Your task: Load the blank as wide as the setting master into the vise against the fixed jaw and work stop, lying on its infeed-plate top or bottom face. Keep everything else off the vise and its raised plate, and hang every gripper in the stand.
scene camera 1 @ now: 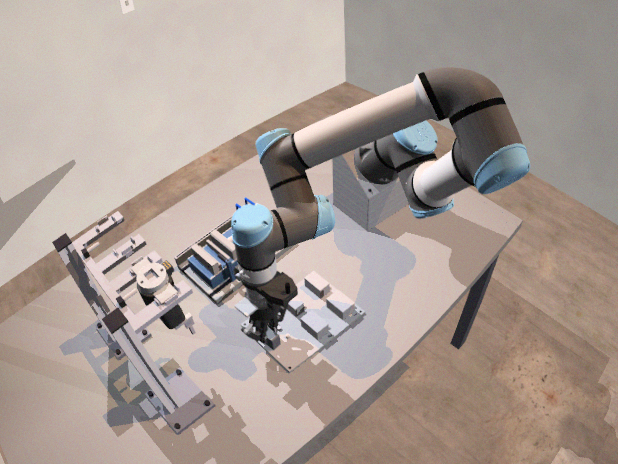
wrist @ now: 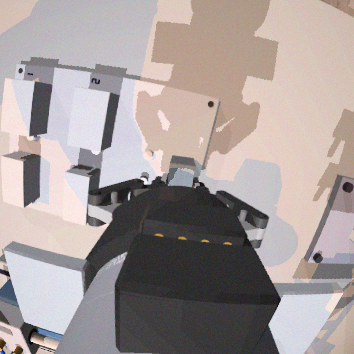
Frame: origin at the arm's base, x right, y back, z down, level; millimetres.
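Where they show: arm's base, link origin: [scene camera 1: 377, 159].
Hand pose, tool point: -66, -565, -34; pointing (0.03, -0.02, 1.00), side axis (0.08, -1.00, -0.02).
Each offset is from my tool point to the top centre of the thing, as dx, dy, dz. "*": to the spot under its first point.
My gripper [scene camera 1: 265, 334] [wrist: 180, 183], the black adaptive one, points down and is shut on a small grey block @(+5, -4, +164) [scene camera 1: 273, 339] [wrist: 182, 164], low at the left edge of a pale plate @(* -74, -19, +206) [scene camera 1: 290, 361] [wrist: 186, 107]. Whether the block touches the plate is hidden. Other blocks stand on the plate: one by the mark 1 @(* -76, +176, +170) [wrist: 17, 107], one by the mark 2 @(* -62, +89, +170) [wrist: 89, 119], and a pair @(+11, +196, +170) [wrist: 14, 179] @(+25, +111, +170) [wrist: 76, 194] nearer the wrist. A blue and pale vise-like fixture @(* +235, +38, +154) [scene camera 1: 212, 274] stands behind, partly hidden by the arm. I cannot tell which block is the setting master.
The tool stand [scene camera 1: 142, 357] [wrist: 331, 222] rises at the left of the table. A second gripper [scene camera 1: 152, 280] with a pale round top and black body hangs in it. The arm's base pedestal [scene camera 1: 367, 205] stands at the back right. Small round pins show on the plate near the held block.
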